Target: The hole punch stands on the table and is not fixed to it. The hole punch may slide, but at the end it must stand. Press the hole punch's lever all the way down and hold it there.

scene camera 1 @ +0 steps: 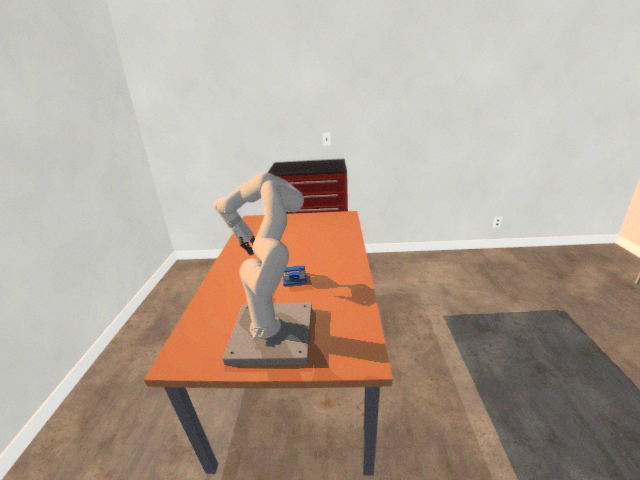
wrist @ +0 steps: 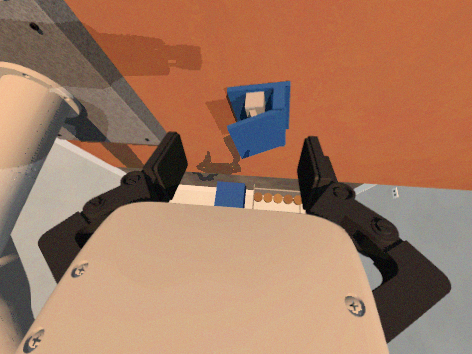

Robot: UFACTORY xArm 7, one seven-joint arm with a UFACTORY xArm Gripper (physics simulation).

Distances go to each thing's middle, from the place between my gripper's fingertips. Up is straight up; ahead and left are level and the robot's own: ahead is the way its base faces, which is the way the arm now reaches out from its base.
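There is the broad blue lever (wrist: 259, 133), and I see that my gripper is 3 cm short of it, 18 cm to the left of it and 13 cm above it.
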